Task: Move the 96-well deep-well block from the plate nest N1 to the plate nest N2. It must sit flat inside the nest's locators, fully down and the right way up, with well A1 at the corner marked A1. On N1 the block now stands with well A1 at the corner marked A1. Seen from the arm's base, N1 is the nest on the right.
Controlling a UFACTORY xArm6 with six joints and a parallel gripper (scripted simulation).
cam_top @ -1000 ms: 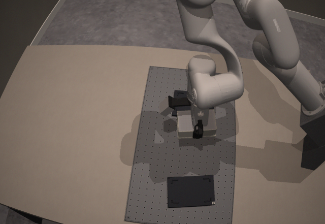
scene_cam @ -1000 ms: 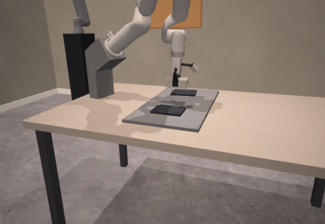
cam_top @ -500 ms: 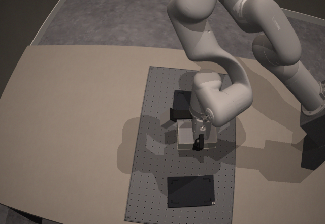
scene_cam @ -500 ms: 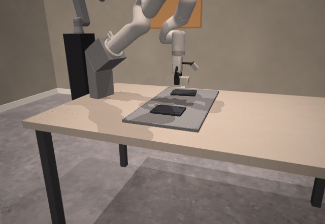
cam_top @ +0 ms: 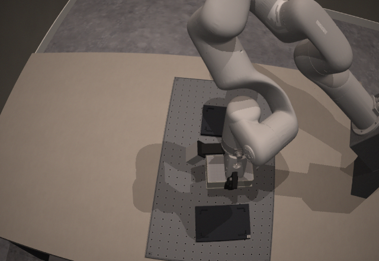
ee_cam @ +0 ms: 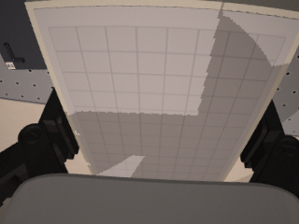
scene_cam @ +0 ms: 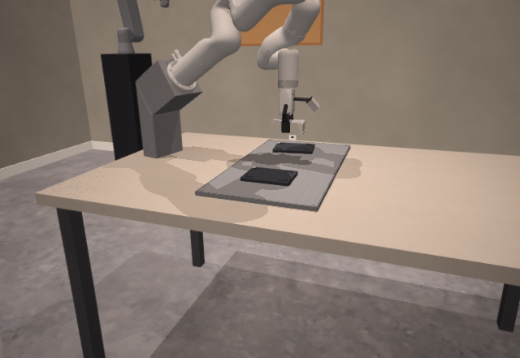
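The plate nest N2 is 12 cm to the left of my hand, 11 cm below it and 1 cm behind it. Round my hand: plate nest N1: 25 cm to the right, 11 cm below, 3 cm ahead; then white corner mark: 16 cm to the left, 11 cm below, 10 cm behind; then 96-well deep-well block: right at my hand.
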